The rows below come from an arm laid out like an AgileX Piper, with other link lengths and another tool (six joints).
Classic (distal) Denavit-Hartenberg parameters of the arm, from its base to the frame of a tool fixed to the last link. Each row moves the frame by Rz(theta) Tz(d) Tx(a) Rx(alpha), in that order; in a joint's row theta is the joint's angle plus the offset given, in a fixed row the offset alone. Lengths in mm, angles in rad.
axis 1: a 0; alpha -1.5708; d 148.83; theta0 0
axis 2: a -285.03; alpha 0; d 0; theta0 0.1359
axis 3: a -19.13; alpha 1.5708; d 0; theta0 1.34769
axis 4: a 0; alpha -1.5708; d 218.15; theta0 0
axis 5: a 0; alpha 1.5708; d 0; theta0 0
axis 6: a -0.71; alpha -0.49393; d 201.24; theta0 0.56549
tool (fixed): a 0; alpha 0; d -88.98; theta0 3.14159
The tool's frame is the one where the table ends.
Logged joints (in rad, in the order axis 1, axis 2, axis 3, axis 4, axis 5, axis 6), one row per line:
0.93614 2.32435 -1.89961 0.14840 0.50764 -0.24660
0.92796 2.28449 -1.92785 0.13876 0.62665 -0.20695
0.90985 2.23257 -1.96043 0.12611 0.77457 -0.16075
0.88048 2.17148 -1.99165 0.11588 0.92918 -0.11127
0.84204 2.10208 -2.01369 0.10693 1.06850 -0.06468
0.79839 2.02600 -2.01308 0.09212 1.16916 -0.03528
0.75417 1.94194 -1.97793 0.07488 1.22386 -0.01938
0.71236 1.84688 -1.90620 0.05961 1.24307 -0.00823
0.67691 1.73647 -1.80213 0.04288 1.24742 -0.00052
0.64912 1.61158 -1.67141 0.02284 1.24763 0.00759
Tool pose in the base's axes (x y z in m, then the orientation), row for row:
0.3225 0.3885 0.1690 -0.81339 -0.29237 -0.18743 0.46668
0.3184 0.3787 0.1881 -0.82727 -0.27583 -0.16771 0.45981
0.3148 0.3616 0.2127 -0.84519 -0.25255 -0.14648 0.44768
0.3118 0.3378 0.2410 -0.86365 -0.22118 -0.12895 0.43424
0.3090 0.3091 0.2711 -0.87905 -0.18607 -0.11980 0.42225
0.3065 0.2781 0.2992 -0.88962 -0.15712 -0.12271 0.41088
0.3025 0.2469 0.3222 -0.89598 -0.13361 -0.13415 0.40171
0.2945 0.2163 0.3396 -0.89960 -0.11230 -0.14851 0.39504
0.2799 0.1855 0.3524 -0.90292 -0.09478 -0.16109 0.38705
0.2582 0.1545 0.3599 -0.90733 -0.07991 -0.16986 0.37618
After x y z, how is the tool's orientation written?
As a quaternion, x y z w.
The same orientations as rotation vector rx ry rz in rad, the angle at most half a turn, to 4 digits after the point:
-1.9962 -0.7175 -0.4600
-2.0365 -0.6790 -0.4128
-2.0920 -0.6251 -0.3626
-2.1507 -0.5508 -0.3211
-2.2011 -0.4659 -0.3000
-2.2392 -0.3955 -0.3089
-2.2648 -0.3377 -0.3391
-2.2810 -0.2847 -0.3766
-2.2980 -0.2412 -0.4100
-2.3211 -0.2044 -0.4345

